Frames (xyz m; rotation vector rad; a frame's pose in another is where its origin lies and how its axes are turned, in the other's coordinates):
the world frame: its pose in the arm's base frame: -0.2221 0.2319 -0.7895 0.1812 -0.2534 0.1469
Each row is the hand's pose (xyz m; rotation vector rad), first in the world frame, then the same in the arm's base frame.
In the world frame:
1: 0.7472 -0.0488 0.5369 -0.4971 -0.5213 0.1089
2: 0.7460 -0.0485 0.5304 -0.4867 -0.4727 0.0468
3: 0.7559 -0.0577 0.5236 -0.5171 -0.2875 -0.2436
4: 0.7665 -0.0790 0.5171 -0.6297 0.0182 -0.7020
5: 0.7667 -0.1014 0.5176 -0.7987 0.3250 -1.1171
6: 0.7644 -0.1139 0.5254 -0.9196 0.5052 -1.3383
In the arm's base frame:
1: 0.3752 0.1698 -0.0907 -0.2960 -0.8084 0.1386
2: 0.3755 0.1712 -0.0972 -0.2798 -0.7539 0.0833
3: 0.3881 0.1648 -0.1025 -0.2836 -0.5426 -0.1900
4: 0.4034 0.1466 -0.1093 -0.3614 -0.1952 -0.6254
5: 0.4072 0.1247 -0.1123 -0.5057 0.1493 -1.0211
6: 0.4052 0.1108 -0.1075 -0.6158 0.3494 -1.2321

